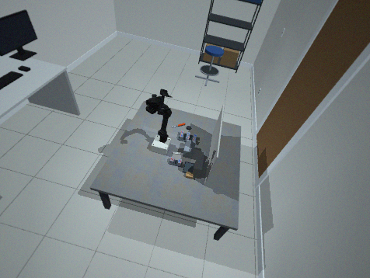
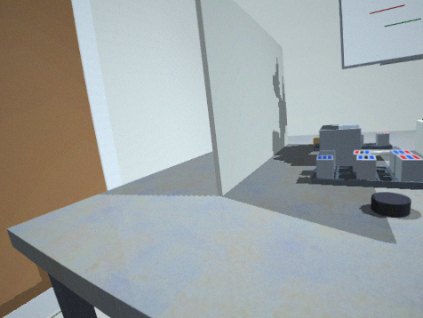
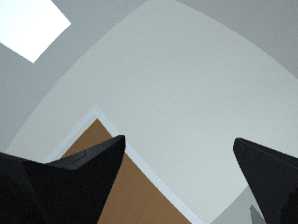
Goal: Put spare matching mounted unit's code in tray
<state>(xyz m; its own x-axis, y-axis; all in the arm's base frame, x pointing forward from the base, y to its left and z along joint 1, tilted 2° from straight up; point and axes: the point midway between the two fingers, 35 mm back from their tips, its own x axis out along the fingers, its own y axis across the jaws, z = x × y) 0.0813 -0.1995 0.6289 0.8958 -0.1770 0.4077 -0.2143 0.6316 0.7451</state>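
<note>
Now: the grey spare block 700 mm below my gripper tip, 140 mm ahead of it and 40 mm to the left of it. The rest, counted from my gripper tip: upright panel: 520 mm below, 400 mm ahead, 270 mm to the left; then blue-grey tray: 740 mm below, 240 mm ahead, 40 mm to the left; then grey unit: 690 mm below, 250 mm to the left, 170 mm ahead.
</note>
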